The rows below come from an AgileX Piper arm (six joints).
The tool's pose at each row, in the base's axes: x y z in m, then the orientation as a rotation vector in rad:
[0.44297 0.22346 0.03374 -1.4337 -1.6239 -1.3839]
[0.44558 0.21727 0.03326 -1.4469 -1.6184 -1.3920]
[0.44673 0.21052 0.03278 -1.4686 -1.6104 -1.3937]
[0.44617 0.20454 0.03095 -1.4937 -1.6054 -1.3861]
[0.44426 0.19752 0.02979 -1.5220 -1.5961 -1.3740]
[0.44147 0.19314 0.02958 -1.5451 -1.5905 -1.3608]
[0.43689 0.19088 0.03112 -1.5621 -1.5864 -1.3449]
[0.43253 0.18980 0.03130 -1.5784 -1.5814 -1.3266]
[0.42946 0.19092 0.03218 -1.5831 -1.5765 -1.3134]
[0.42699 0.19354 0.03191 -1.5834 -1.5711 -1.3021]
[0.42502 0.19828 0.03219 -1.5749 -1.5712 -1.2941]
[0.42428 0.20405 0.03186 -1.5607 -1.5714 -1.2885]
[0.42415 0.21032 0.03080 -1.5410 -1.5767 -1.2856]
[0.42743 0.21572 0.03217 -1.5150 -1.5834 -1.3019]
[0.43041 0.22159 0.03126 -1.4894 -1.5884 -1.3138]
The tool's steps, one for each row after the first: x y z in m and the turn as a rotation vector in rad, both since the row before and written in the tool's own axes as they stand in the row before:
[-0.00334 0.00296 -0.00504 -0.0122 -0.0048 0.0029]
[-0.00318 0.00172 -0.00584 -0.0120 -0.0101 0.0091]
[-0.00371 -0.00032 -0.00506 -0.0069 -0.0153 0.0116]
[-0.00326 -0.00115 -0.00650 -0.0058 -0.0160 0.0169]
[-0.00130 -0.00201 -0.00461 -0.0024 -0.0147 0.0137]
[0.00138 -0.00351 -0.00377 0.0023 -0.0120 0.0126]
[0.00053 -0.00390 -0.00218 0.0042 -0.0116 0.0140]
[0.00178 -0.00287 -0.00013 0.0063 -0.0031 0.0096]
[0.00127 -0.00286 0.00180 0.0072 0.0003 0.0083]
[0.00255 -0.00259 0.00363 0.0097 0.0040 0.0016]
[0.00223 -0.00169 0.00511 0.0110 0.0081 -0.0006]
[0.00164 -0.00129 0.00601 0.0123 0.0096 -0.0064]
[0.00287 0.00277 0.00509 0.0024 0.0165 -0.0167]
[0.00092 0.00191 0.00630 0.0049 0.0162 -0.0138]

